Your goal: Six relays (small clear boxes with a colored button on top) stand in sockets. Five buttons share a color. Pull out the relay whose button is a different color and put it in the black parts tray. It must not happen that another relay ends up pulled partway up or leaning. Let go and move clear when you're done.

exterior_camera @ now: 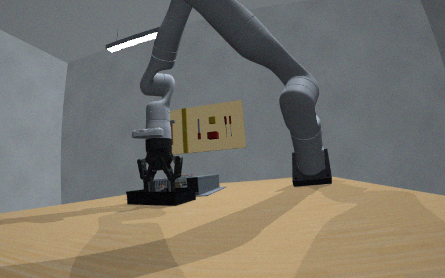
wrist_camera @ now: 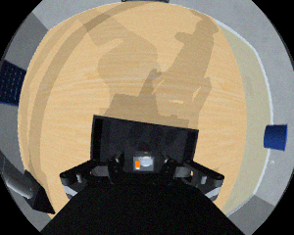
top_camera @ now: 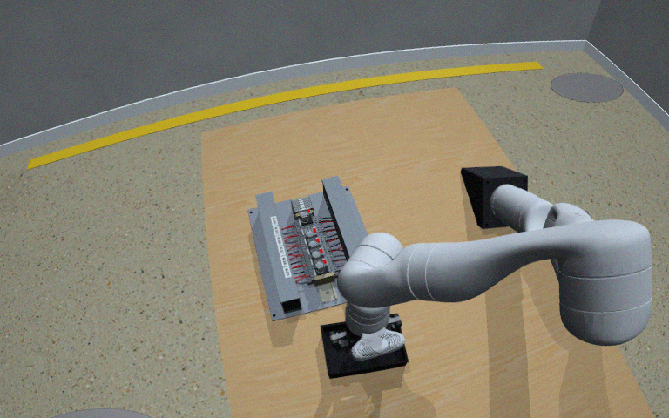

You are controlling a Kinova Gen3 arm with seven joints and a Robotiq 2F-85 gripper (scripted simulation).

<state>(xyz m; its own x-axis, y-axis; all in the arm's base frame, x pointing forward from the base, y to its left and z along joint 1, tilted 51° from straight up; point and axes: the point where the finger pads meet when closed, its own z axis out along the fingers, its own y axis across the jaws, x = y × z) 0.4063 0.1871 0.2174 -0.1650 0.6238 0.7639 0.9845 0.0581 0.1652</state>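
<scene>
My hand is 2 cm above the black parts tray.
</scene>
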